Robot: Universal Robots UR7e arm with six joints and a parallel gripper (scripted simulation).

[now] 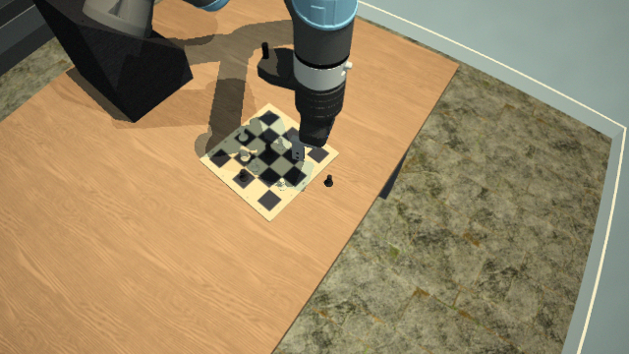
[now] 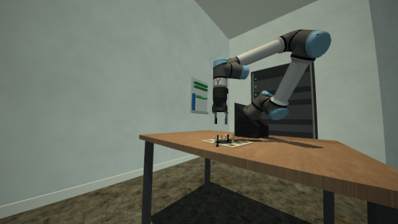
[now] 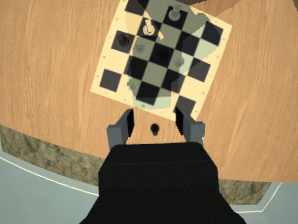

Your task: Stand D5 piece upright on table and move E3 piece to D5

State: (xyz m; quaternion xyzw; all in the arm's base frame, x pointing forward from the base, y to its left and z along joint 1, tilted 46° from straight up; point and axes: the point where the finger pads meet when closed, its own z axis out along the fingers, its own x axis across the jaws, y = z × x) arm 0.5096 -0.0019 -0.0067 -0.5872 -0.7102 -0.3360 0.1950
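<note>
Right now my hand is 12 cm above the chessboard and 9 cm past it.
</note>
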